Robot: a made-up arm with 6 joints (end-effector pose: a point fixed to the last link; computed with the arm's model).
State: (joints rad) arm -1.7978 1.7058 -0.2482 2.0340 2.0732 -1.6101
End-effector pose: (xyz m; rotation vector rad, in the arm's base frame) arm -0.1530 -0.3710 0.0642 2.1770 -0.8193 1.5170
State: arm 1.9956 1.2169 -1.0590 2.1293 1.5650 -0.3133
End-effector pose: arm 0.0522 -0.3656 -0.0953 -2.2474 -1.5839 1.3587
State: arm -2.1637 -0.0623 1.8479 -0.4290 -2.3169 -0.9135
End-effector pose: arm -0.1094 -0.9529 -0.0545 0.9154 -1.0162 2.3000
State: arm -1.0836 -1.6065 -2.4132 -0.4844 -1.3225 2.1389
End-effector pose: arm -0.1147 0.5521 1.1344 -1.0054 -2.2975 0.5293
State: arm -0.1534 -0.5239 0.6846 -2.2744 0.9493 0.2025
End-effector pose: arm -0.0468 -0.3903 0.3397 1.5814 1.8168 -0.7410
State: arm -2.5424 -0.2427 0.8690 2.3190 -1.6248 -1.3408
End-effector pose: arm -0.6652 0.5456 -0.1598 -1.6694 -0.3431 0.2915
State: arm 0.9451 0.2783 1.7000 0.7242 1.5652 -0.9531
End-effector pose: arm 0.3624 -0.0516 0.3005 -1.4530 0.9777 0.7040
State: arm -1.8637 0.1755 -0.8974 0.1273 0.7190 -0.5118
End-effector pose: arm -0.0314 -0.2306 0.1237 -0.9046 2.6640 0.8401
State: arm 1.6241 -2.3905 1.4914 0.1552 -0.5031 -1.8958
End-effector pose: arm 0.7780 0.5308 -0.4775 2.4729 1.0207 1.2906
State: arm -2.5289 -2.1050 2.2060 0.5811 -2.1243 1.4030
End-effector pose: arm -0.4861 0.5593 0.3088 -0.5151 2.8673 -0.6061
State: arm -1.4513 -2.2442 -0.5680 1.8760 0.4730 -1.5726
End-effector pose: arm 0.0199 -0.1666 0.4838 -0.0369 1.2629 -0.6450
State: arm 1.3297 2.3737 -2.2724 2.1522 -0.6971 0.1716
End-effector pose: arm -0.0316 -0.3937 -0.0276 1.7417 0.1263 0.7684
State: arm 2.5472 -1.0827 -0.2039 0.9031 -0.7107 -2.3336
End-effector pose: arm -0.0832 -0.6075 -0.5423 1.7243 -0.2450 -0.5750
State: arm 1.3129 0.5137 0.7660 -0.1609 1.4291 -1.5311
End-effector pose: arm 0.3155 -0.0949 0.2033 -1.8738 0.7408 -0.0453
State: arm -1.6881 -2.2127 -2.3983 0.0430 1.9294 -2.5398
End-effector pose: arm -0.5772 0.2494 0.2456 2.1388 -1.5111 -0.8732
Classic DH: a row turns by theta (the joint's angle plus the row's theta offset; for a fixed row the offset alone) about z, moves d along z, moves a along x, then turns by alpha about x. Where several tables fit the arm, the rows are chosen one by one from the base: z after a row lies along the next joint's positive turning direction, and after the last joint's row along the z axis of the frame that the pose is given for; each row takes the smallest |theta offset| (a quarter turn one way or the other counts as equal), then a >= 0, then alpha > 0; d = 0 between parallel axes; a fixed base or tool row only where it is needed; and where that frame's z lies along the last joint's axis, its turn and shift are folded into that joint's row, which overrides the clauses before.
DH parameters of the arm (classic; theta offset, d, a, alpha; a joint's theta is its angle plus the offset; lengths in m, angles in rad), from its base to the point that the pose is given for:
base (fixed): 0 0.1691 0 -1.5708
joint 1: 0 -0.0227 0.1066 -1.5708
joint 2: 0 -0.3233 0.1276 1.5708
joint 3: 1.5708 -0.1668 0.1782 -1.5708
joint 4: 1.5708 0.0674 0.3948 1.5708
joint 5: 1.5708 -0.0685 0.3497 -1.5708
joint 6: 0 0.0385 0.0148 -1.5708
tool (fixed): 3.1416 0.1293 0 0

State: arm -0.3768 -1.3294 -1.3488 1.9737 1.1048 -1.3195
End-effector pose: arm 0.2589 0.2671 0.2979 0.3488 2.3373 1.2745
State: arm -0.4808 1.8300 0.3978 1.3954 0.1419 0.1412
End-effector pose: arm -0.1751 0.1612 0.7850 -0.2781 1.0970 -1.4386
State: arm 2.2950 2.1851 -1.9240 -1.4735 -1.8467 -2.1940
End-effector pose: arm 0.9779 -0.7650 0.2349 1.9571 -0.1426 0.6332
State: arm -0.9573 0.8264 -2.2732 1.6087 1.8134 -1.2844
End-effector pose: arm -0.3163 -0.2649 0.6648 0.0871 -0.4209 0.9280
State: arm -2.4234 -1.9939 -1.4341 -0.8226 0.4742 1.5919
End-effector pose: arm -0.2560 0.5121 0.3435 -2.3218 -0.1337 0.8471
